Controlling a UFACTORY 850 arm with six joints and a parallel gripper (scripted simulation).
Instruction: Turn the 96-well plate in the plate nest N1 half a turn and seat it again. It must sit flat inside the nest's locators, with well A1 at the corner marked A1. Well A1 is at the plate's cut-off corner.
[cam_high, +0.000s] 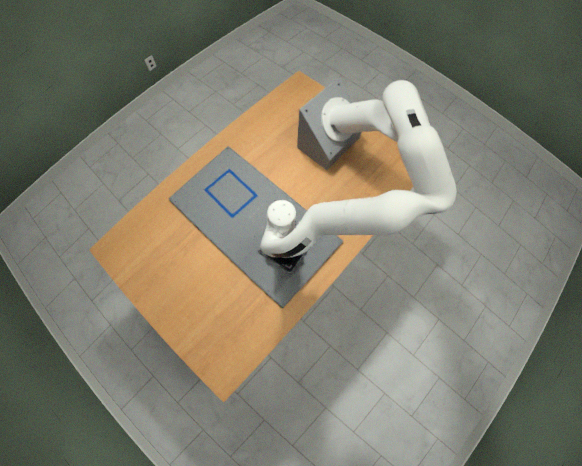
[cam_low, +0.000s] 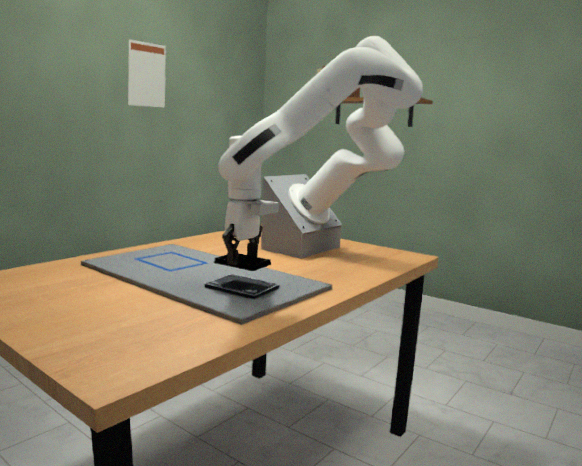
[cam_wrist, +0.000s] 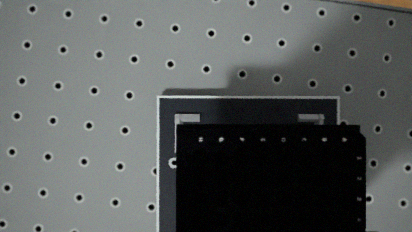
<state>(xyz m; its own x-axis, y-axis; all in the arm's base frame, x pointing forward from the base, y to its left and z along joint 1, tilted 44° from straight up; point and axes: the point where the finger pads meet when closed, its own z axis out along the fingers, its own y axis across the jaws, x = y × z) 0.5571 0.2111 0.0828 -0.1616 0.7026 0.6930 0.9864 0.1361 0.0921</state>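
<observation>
Right now my hand is 80 mm above the plate nest N1. From my hand the other things lie so: 96-well plate (10 mm below).
</observation>
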